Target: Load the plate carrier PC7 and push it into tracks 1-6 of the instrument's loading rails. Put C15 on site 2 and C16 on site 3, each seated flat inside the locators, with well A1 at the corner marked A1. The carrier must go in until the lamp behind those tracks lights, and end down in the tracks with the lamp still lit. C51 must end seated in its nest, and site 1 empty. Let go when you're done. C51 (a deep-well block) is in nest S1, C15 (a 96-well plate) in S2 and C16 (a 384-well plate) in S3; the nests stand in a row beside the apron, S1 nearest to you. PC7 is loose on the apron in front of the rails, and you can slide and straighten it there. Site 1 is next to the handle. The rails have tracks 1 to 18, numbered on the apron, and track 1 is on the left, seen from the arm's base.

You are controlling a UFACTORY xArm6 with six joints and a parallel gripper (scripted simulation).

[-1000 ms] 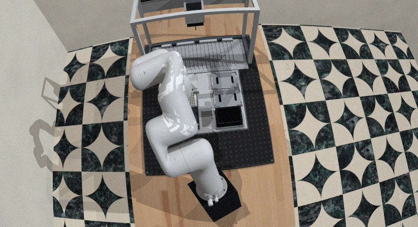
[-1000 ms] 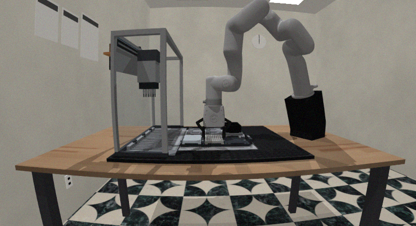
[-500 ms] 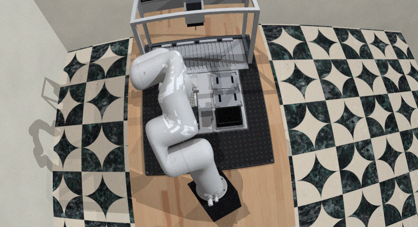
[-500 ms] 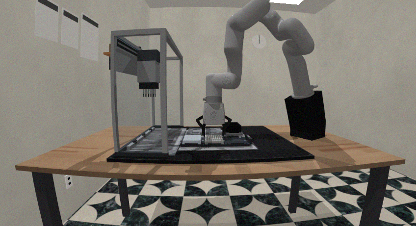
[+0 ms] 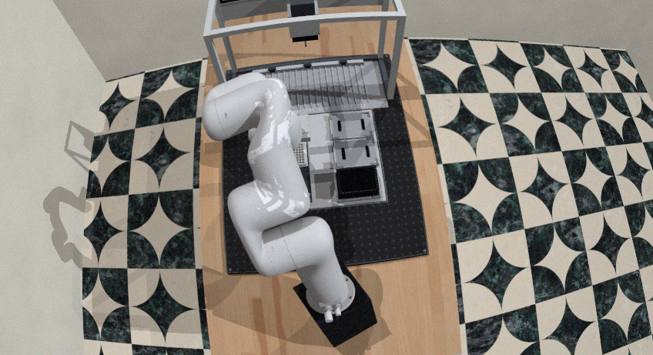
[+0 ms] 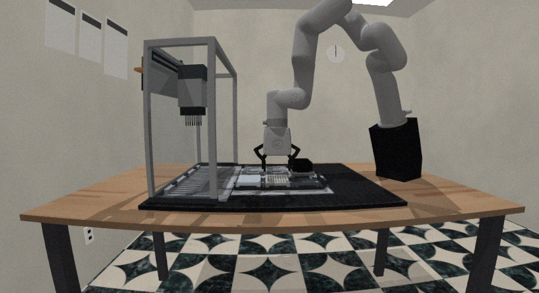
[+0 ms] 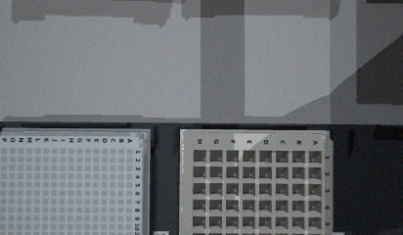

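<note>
The 96-well plate C15 is 4 cm below my hand. From my hand the other things lie so: grey apron: 9 cm to the right, 6 cm below, 2 cm behind; then plate carrier PC7: 5 cm below, 1 cm behind; then nest S2: 22 cm to the right, 6 cm below, 2 cm behind.
</note>
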